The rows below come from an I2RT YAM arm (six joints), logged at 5 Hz.
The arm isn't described. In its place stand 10 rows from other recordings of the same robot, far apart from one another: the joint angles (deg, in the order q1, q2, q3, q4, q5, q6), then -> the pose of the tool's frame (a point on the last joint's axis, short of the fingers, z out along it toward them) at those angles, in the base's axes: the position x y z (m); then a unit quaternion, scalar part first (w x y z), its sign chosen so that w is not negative.
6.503 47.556 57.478 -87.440 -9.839 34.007 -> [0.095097 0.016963 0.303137 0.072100 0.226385 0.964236 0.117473]
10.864 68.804 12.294 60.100 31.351 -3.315 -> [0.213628 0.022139 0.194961 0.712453 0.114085 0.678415 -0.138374]
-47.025 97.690 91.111 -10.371 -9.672 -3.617 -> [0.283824 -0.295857 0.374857 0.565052 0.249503 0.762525 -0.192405]
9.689 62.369 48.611 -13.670 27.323 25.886 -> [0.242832 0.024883 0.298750 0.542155 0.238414 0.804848 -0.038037]
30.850 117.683 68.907 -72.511 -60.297 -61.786 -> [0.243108 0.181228 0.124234 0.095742 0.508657 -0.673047 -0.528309]
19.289 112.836 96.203 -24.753 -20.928 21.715 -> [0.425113 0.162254 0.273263 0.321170 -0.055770 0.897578 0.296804]
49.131 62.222 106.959 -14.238 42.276 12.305 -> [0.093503 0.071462 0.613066 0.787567 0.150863 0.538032 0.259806]
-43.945 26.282 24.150 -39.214 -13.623 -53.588 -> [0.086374 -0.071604 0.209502 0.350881 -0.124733 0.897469 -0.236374]
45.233 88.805 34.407 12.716 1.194 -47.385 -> [0.203170 0.203777 0.140291 0.408997 -0.656762 0.633316 -0.017190]
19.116 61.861 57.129 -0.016 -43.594 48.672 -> [0.222551 0.103116 0.377623 0.369583 -0.068880 0.724727 0.577438]
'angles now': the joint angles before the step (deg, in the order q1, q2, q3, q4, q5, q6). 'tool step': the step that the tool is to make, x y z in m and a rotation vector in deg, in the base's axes. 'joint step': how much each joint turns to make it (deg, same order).
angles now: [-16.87, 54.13, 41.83, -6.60, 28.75, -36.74]
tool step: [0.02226, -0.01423, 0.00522, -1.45, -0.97, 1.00]
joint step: [-2.02, 6.23, 2.99, 5.63, -2.55, -2.20]
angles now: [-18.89, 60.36, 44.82, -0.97, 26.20, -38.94]
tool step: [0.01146, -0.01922, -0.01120, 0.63, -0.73, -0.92]
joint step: [-3.52, 4.67, -0.25, 5.35, -2.73, 0.09]
